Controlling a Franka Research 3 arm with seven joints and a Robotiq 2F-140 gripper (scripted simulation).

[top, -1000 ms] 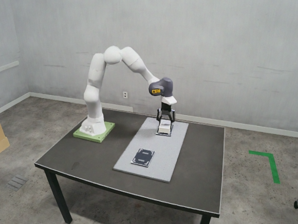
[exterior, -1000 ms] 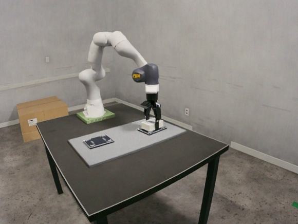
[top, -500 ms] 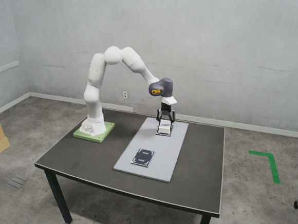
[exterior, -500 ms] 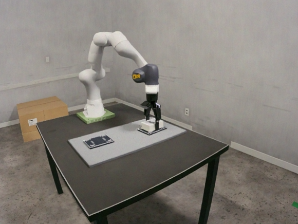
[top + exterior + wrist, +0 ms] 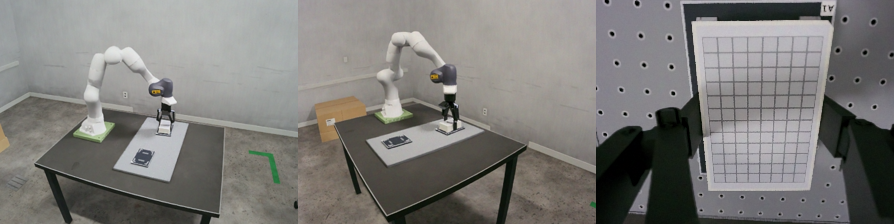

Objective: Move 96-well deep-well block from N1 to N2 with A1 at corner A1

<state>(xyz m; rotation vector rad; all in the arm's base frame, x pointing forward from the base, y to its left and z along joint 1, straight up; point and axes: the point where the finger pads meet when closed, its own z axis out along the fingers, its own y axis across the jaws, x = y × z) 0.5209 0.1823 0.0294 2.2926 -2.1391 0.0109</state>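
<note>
Now: hand 1 cm above the white 96-well deep-well block. Also, from my hand: plate nest N2 (4 cm below); plate nest N1 (6 cm behind, 38 cm to the right, 4 cm below).
</note>
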